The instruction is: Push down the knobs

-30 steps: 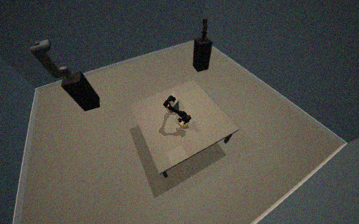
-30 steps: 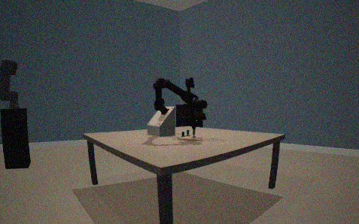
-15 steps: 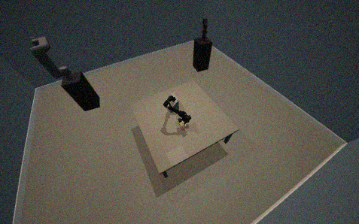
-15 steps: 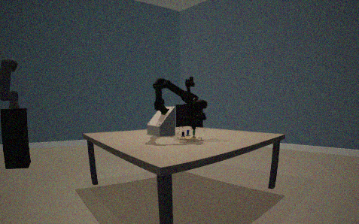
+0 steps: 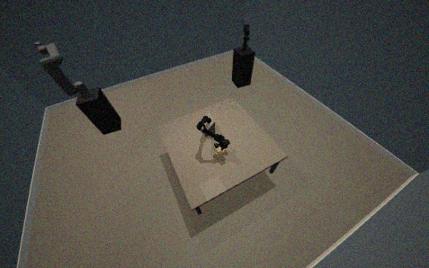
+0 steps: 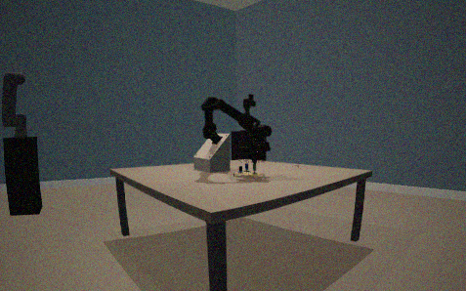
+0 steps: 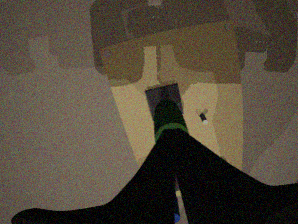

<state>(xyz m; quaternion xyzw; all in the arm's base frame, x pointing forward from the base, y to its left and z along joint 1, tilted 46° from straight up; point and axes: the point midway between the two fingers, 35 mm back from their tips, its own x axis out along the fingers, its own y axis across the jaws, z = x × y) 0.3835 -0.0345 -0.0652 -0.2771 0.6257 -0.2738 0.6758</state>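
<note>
Now: gripper tip 8 cm past the blue knob and 2 cm above it.
</note>
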